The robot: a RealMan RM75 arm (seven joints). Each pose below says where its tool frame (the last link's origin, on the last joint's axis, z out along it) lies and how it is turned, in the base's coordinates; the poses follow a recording.
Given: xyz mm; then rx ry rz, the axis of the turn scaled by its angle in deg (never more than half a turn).
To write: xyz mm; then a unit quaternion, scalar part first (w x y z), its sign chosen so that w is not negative. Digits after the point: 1 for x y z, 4 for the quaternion.
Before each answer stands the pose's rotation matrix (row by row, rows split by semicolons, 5 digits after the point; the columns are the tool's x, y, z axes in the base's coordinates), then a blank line. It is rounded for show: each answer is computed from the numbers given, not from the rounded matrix.
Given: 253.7 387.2 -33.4 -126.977 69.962 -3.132
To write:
0.57568 -0.75619 0.31108; -0.78096 -0.39577 0.48318; -0.24226 -0.52109 -0.81839

253.7 387.2 -33.4 0.3006 -0.8351 0.4601 -0.0206
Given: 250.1 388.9 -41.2 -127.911 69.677 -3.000
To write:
0.58156 -0.75513 0.30260; -0.77834 -0.40832 0.47693; -0.23658 -0.51289 -0.82521

250.1 388.9 -41.2 0.2950 -0.8389 0.4570 -0.0197
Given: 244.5 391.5 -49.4 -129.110 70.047 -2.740
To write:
0.58156 -0.75990 0.29041; -0.78026 -0.42005 0.46341; -0.23016 -0.49610 -0.83721

244.5 391.5 -49.4 0.2847 -0.8424 0.4571 -0.0179
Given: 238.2 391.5 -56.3 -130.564 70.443 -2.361
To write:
0.58220 -0.76517 0.27488; -0.78186 -0.43415 0.44745; -0.22303 -0.47542 -0.85102

238.2 391.5 -56.3 0.2725 -0.8467 0.4568 -0.0153
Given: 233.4 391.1 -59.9 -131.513 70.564 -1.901
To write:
0.58410 -0.76806 0.26251; -0.78108 -0.44390 0.43917; -0.22078 -0.46156 -0.85919

233.4 391.1 -59.9 0.2651 -0.8496 0.4559 -0.0123
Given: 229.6 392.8 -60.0 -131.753 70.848 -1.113
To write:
0.58216 -0.77308 0.25187; -0.78061 -0.44476 0.43914; -0.22746 -0.45226 -0.86239

229.6 392.8 -60.0 0.2622 -0.8499 0.4570 -0.0072
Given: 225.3 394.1 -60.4 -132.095 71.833 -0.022
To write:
0.57341 -0.78440 0.23648; -0.78455 -0.44258 0.43429; -0.23600 -0.43455 -0.86918

225.3 394.1 -60.4 0.2558 -0.8493 0.4618 -0.0001
